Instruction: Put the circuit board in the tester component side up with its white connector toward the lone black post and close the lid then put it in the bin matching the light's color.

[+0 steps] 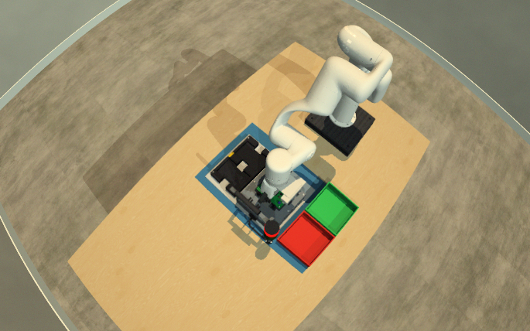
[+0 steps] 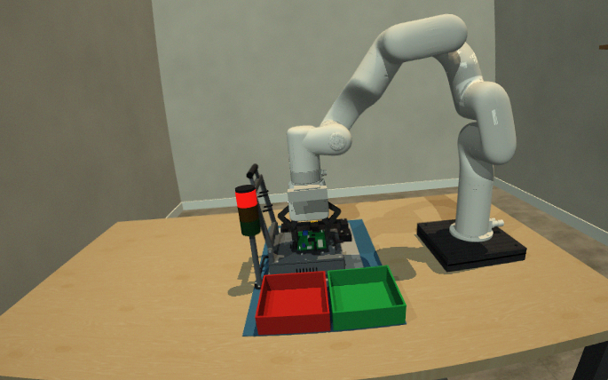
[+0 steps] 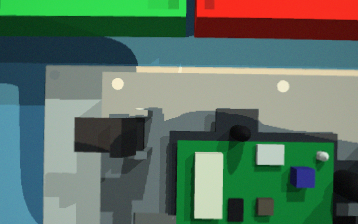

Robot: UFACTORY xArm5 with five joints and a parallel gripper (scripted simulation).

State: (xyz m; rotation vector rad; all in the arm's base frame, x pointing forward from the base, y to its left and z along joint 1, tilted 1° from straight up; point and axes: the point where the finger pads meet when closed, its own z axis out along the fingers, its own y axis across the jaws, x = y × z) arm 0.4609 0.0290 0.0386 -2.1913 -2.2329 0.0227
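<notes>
My hand is 1 cm above the green circuit board. The rest, counted from my hand: green bin 20 cm to the left, 11 cm behind, 7 cm below; then tester lid 12 cm ahead, 10 cm above; then red bin 20 cm to the left, 7 cm below, 4 cm ahead.
</notes>
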